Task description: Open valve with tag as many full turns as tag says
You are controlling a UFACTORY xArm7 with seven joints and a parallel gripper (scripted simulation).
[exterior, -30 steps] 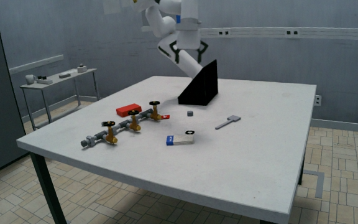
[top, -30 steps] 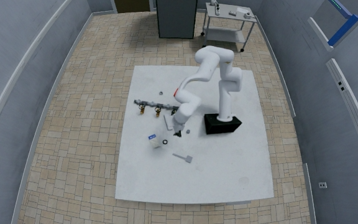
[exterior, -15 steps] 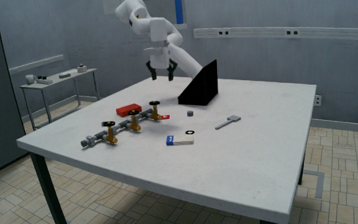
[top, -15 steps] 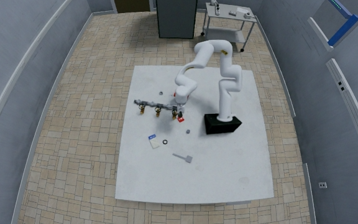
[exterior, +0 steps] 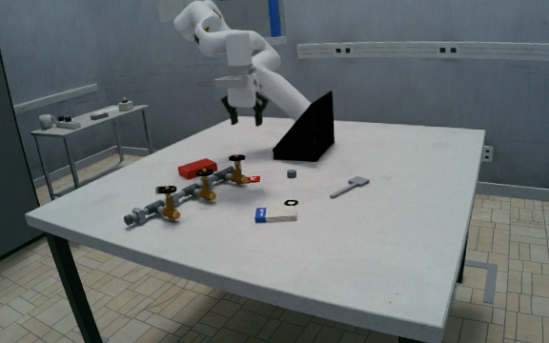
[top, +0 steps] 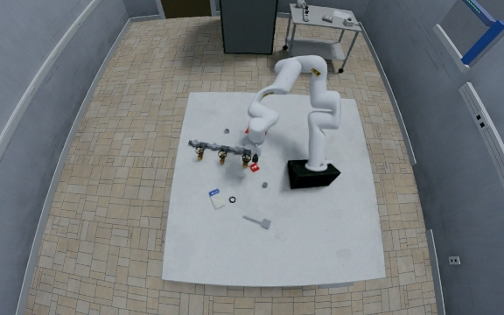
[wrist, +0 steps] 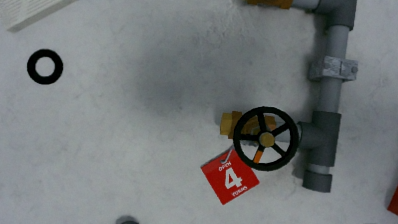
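Right now my hand is 20 cm above the red tag and 1 cm short of it. From my hand the other things lie so: white box: 24 cm ahead, 19 cm below, 17 cm to the left; red block: 24 cm to the right, 18 cm below, 4 cm behind; grey flat tool: 33 cm to the left, 19 cm below, 1 cm ahead.
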